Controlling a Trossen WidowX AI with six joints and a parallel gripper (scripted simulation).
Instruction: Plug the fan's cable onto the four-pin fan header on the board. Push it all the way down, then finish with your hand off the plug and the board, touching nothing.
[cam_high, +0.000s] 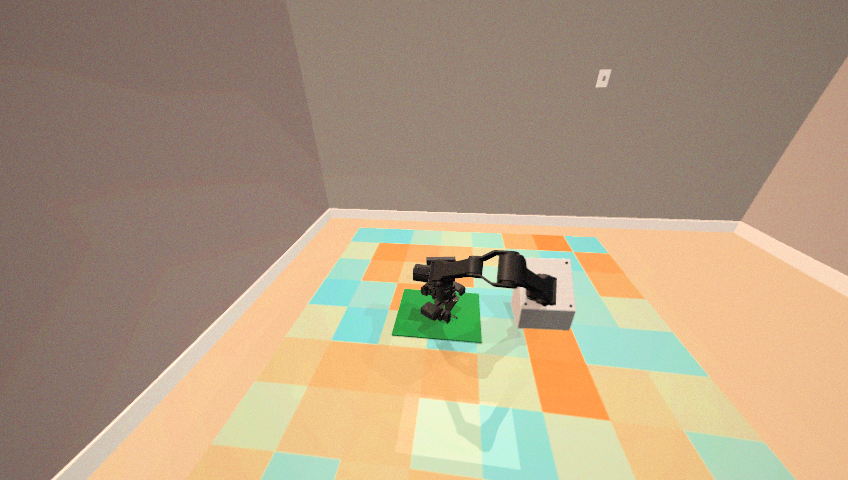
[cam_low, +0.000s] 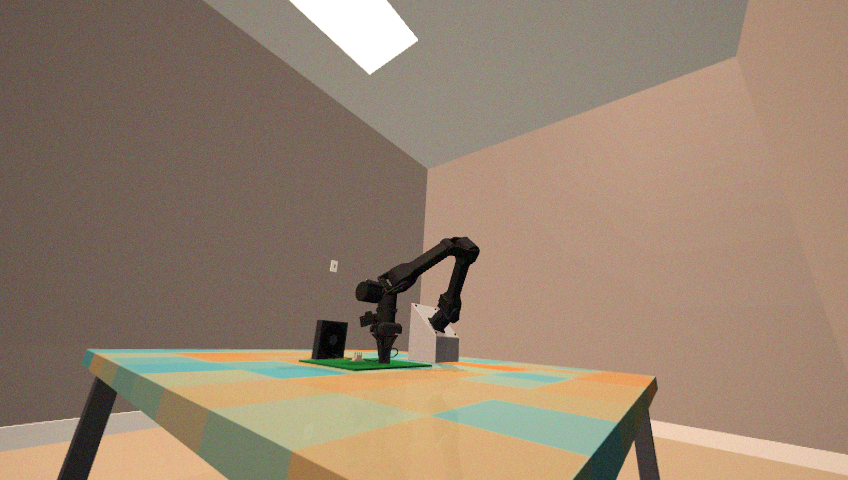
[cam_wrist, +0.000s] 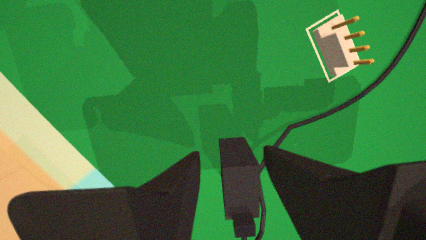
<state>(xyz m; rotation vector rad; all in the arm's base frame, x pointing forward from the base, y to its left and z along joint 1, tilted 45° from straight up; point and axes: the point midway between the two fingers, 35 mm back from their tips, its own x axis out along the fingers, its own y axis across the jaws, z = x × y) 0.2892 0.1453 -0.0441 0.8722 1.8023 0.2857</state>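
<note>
The green board lies 2 cm ahead of my gripper tip, 3 cm to the right of it and 3 cm below it. Also, from my gripper tip: black plug 1 cm behind, 1 cm above; black fan 5 cm ahead, 21 cm to the right, 4 cm above.
</note>
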